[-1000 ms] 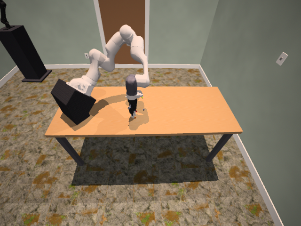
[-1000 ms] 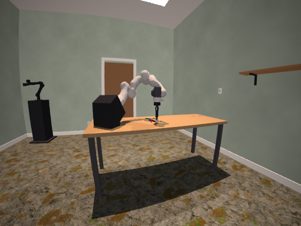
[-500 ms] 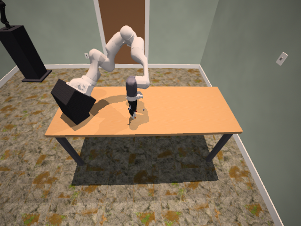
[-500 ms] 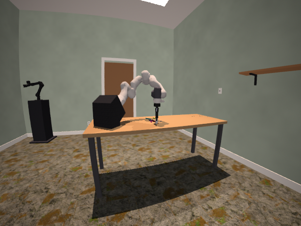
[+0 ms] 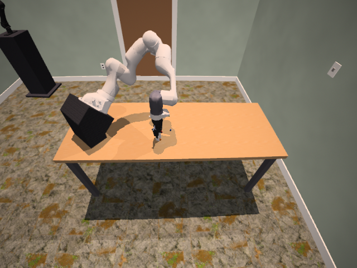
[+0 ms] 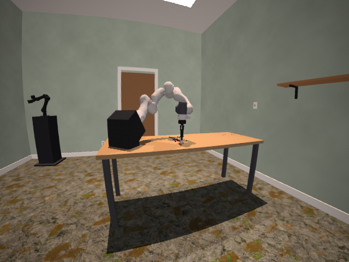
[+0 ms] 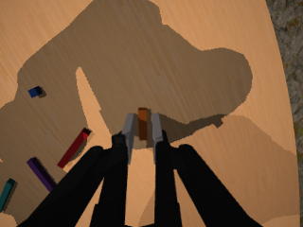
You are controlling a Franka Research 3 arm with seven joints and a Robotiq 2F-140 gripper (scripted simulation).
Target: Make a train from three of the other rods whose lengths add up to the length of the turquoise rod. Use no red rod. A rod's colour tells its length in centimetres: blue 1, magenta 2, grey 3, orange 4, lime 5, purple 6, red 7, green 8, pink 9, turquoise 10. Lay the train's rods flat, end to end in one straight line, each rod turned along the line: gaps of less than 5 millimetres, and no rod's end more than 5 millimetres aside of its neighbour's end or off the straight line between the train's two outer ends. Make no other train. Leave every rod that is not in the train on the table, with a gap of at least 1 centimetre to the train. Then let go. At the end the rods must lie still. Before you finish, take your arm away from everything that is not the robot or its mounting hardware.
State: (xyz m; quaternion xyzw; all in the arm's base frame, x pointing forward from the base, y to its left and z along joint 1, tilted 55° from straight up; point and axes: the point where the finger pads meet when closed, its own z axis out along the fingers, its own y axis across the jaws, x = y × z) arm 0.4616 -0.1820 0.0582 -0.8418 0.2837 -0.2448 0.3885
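The orange rod is 30 mm below my hand. Round my hand: blue rod: 90 mm ahead, 100 mm to the left, 30 mm below; then magenta rod: 40 mm behind, 100 mm to the left, 30 mm below; then red rod: 100 mm to the left, 30 mm below.
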